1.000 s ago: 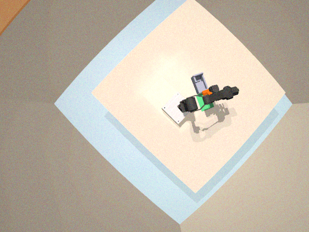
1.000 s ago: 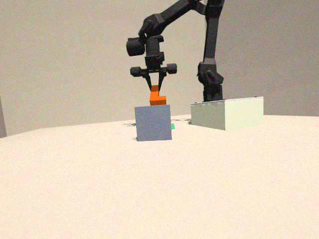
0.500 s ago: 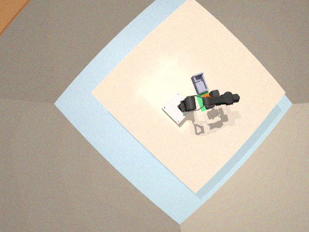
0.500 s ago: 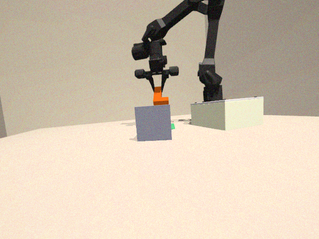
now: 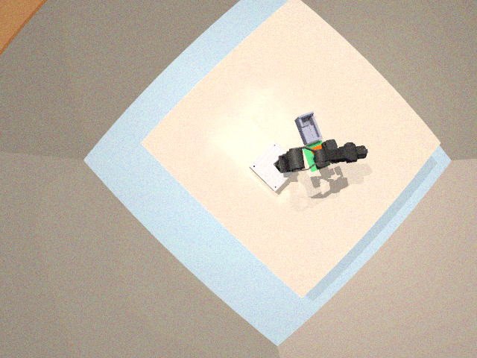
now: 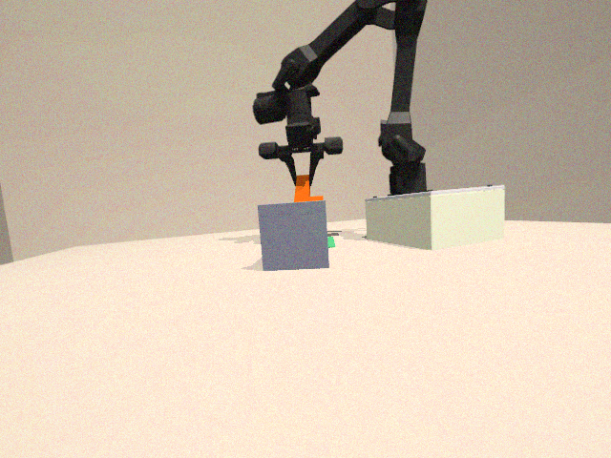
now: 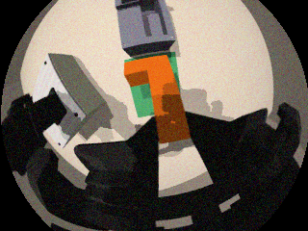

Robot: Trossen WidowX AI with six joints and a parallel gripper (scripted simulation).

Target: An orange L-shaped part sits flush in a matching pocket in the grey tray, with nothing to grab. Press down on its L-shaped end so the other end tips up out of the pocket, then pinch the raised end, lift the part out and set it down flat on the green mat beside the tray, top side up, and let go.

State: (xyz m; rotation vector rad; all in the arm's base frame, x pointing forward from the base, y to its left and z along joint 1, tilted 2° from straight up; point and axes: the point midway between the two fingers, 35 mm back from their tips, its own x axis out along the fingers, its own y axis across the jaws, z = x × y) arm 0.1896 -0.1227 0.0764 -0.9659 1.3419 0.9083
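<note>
My gripper tip is 20 mm to the right of the green mat and 140 mm above it. Also, from my gripper tip: orange L-shaped part (40 mm to the left, 30 mm below).
</note>
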